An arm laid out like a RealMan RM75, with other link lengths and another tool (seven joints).
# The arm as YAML. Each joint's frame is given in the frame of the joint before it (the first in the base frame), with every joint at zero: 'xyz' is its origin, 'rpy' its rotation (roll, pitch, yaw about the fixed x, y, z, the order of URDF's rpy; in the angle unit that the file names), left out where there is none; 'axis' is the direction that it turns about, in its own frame. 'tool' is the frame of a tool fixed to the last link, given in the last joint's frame.
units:
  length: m
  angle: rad
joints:
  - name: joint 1
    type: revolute
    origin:
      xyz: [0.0, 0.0, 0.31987]
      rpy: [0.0, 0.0, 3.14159]
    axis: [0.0, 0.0, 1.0]
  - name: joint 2
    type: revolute
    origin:
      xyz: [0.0, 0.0, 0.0]
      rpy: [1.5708, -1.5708, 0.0]
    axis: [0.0, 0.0, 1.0]
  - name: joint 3
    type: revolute
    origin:
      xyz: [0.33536, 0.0, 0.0]
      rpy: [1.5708, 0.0, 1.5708]
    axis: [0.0, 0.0, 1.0]
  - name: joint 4
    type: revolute
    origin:
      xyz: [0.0, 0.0, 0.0]
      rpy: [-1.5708, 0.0, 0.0]
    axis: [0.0, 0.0, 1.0]
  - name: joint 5
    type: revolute
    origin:
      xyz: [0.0, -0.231, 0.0]
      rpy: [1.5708, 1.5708, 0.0]
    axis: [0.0, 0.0, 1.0]
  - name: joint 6
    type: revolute
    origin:
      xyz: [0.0, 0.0, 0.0]
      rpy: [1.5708, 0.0, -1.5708]
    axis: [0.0, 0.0, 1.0]
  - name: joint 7
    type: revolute
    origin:
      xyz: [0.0, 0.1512, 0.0]
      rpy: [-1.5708, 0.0, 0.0]
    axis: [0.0, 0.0, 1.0]
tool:
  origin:
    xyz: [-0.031, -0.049, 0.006]
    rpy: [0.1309, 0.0, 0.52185]
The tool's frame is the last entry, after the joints.
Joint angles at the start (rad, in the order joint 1, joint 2, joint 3, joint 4, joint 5, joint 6, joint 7):
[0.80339 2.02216 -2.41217 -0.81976 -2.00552 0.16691 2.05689]
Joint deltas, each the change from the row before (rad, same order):
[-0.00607 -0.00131 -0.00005 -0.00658 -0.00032 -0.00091 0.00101]
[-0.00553 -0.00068 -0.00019 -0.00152 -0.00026 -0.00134 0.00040]
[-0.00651 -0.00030 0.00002 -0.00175 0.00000 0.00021 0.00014]
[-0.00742 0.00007 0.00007 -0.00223 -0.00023 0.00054 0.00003]
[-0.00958 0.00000 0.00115 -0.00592 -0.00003 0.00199 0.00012]
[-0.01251 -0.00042 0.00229 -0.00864 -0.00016 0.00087 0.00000]
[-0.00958 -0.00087 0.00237 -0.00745 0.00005 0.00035 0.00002]
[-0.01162 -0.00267 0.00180 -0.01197 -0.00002 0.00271 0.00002]
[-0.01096 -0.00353 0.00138 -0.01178 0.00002 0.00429 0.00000]
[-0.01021 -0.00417 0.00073 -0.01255 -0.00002 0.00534 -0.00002]
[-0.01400 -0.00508 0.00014 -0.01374 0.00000 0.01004 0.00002]
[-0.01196 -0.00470 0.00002 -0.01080 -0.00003 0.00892 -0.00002]
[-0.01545 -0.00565 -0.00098 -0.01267 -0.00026 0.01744 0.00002]
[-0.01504 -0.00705 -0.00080 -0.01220 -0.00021 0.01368 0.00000]
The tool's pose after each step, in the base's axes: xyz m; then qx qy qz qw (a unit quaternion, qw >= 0). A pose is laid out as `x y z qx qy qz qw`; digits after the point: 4 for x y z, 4 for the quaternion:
0.1997 0.4429 -0.1514 -0.0680 -0.9396 -0.3014 0.1469
0.2020 0.4417 -0.1513 -0.0704 -0.9397 -0.3013 0.1460
0.2043 0.4403 -0.1513 -0.0732 -0.9394 -0.3015 0.1458
0.2066 0.4386 -0.1514 -0.0762 -0.9391 -0.3017 0.1458
0.2082 0.4364 -0.1515 -0.0799 -0.9384 -0.3021 0.1479
0.2102 0.4336 -0.1514 -0.0848 -0.9375 -0.3022 0.1504
0.2115 0.4317 -0.1511 -0.0886 -0.9367 -0.3025 0.1526
0.2125 0.4296 -0.1501 -0.0919 -0.9355 -0.3031 0.1565
0.2133 0.4280 -0.1487 -0.0944 -0.9341 -0.3044 0.1606
0.2137 0.4266 -0.1471 -0.0961 -0.9327 -0.3059 0.1651
0.2151 0.4250 -0.1448 -0.0984 -0.9305 -0.3089 0.1707
0.2168 0.4237 -0.1427 -0.1003 -0.9284 -0.3119 0.1751
0.2187 0.4225 -0.1397 -0.1019 -0.9251 -0.3174 0.1820
0.2215 0.4214 -0.1363 -0.1037 -0.9221 -0.3224 0.1870

